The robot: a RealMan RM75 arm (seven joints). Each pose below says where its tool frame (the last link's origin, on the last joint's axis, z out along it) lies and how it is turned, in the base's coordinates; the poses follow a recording.
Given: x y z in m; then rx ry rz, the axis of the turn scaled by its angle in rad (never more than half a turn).
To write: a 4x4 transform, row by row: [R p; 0 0 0 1], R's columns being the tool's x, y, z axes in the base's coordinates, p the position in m. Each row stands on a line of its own. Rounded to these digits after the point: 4 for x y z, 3 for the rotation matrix.
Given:
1: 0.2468 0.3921 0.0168 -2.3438 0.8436 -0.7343
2: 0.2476 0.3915 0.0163 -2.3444 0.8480 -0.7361
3: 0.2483 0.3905 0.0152 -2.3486 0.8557 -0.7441
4: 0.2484 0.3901 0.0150 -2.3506 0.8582 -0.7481
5: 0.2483 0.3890 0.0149 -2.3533 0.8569 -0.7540
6: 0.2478 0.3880 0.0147 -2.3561 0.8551 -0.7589
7: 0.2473 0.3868 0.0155 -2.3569 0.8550 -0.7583
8: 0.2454 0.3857 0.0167 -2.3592 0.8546 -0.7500
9: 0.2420 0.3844 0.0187 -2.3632 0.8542 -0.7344
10: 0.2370 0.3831 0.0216 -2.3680 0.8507 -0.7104
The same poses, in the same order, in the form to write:
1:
0.656 -0.397 0.642 0.2468
-0.690 -0.660 0.297 0.3921
0.305 -0.638 -0.707 0.0168
0 0 0 1

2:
0.654 -0.400 0.642 0.2476
-0.692 -0.659 0.294 0.3915
0.306 -0.637 -0.708 0.0163
0 0 0 1

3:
0.648 -0.405 0.645 0.2483
-0.695 -0.661 0.284 0.3905
0.311 -0.632 -0.710 0.0152
0 0 0 1

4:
0.646 -0.406 0.646 0.2484
-0.696 -0.662 0.279 0.3901
0.314 -0.630 -0.710 0.0150
0 0 0 1

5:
0.645 -0.405 0.648 0.2483
-0.694 -0.665 0.276 0.3890
0.319 -0.628 -0.710 0.0149
0 0 0 1

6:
0.644 -0.404 0.650 0.2478
-0.693 -0.667 0.273 0.3880
0.324 -0.626 -0.710 0.0147
0 0 0 1

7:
0.645 -0.404 0.649 0.2473
-0.693 -0.668 0.272 0.3868
0.323 -0.625 -0.710 0.0155
0 0 0 1

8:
0.648 -0.406 0.644 0.2454
-0.692 -0.668 0.275 0.3857
0.319 -0.624 -0.713 0.0167
0 0 0 1

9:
0.654 -0.409 0.636 0.2420
-0.690 -0.667 0.281 0.3844
0.309 -0.622 -0.719 0.0187
0 0 0 1

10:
0.665 -0.413 0.622 0.2370
-0.686 -0.667 0.291 0.3831
0.295 -0.620 -0.727 0.0216
0 0 0 1

